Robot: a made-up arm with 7 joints. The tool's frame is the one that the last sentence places.
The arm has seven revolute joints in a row. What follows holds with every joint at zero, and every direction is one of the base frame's.
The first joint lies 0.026 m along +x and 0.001 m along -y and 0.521 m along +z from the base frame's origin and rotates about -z.
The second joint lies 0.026 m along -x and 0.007 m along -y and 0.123 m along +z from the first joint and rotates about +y.
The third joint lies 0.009 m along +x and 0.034 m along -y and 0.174 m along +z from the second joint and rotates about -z.
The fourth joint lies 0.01 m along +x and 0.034 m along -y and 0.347 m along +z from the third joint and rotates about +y.
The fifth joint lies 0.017 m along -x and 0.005 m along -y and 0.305 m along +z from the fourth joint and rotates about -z.
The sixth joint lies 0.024 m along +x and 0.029 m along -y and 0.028 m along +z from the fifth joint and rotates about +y.
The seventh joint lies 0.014 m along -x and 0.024 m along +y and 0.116 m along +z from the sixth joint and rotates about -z.
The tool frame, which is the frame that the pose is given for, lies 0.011 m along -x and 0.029 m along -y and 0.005 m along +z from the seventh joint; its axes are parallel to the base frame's.
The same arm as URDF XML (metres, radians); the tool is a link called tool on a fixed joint. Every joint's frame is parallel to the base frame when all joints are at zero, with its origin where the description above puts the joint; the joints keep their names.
<robot name="arm">
  <joint name="tool_fixed" type="fixed">
    <parent link="link7"/>
    <child link="tool"/>
    <origin xyz="-0.0110 -0.0290 0.0050" rpy="0.0000 0.0000 0.0000"/>
  </joint>
  <joint name="joint 7" type="continuous">
    <parent link="link6"/>
    <child link="link7"/>
    <origin xyz="-0.0140 0.0240 0.1160" rpy="0.0000 0.0000 0.0000"/>
    <axis xyz="0 0 -1"/>
  </joint>
  <joint name="joint 6" type="continuous">
    <parent link="link5"/>
    <child link="link6"/>
    <origin xyz="0.0240 -0.0290 0.0280" rpy="0.0000 0.0000 0.0000"/>
    <axis xyz="0 1 0"/>
  </joint>
  <joint name="joint 5" type="continuous">
    <parent link="link4"/>
    <child link="link5"/>
    <origin xyz="-0.0170 -0.0050 0.3050" rpy="0.0000 0.0000 0.0000"/>
    <axis xyz="0 0 -1"/>
  </joint>
  <joint name="joint 4" type="continuous">
    <parent link="link3"/>
    <child link="link4"/>
    <origin xyz="0.0100 -0.0340 0.3470" rpy="0.0000 0.0000 0.0000"/>
    <axis xyz="0 1 0"/>
  </joint>
  <joint name="joint 3" type="continuous">
    <parent link="link2"/>
    <child link="link3"/>
    <origin xyz="0.0090 -0.0340 0.1740" rpy="0.0000 0.0000 0.0000"/>
    <axis xyz="0 0 -1"/>
  </joint>
  <joint name="joint 2" type="continuous">
    <parent link="link1"/>
    <child link="link2"/>
    <origin xyz="-0.0260 -0.0070 0.1230" rpy="0.0000 0.0000 0.0000"/>
    <axis xyz="0 1 0"/>
  </joint>
  <joint name="joint 1" type="continuous">
    <parent link="base"/>
    <child link="link1"/>
    <origin xyz="0.0260 -0.0010 0.5210" rpy="0.0000 0.0000 0.0000"/>
    <axis xyz="0 0 -1"/>
  </joint>
  <link name="base"/>
  <link name="link1"/>
  <link name="link2"/>
  <link name="link3"/>
  <link name="link4"/>
  <link name="link5"/>
  <link name="link6"/>
  <link name="link7"/>
  <link name="tool"/>
</robot>

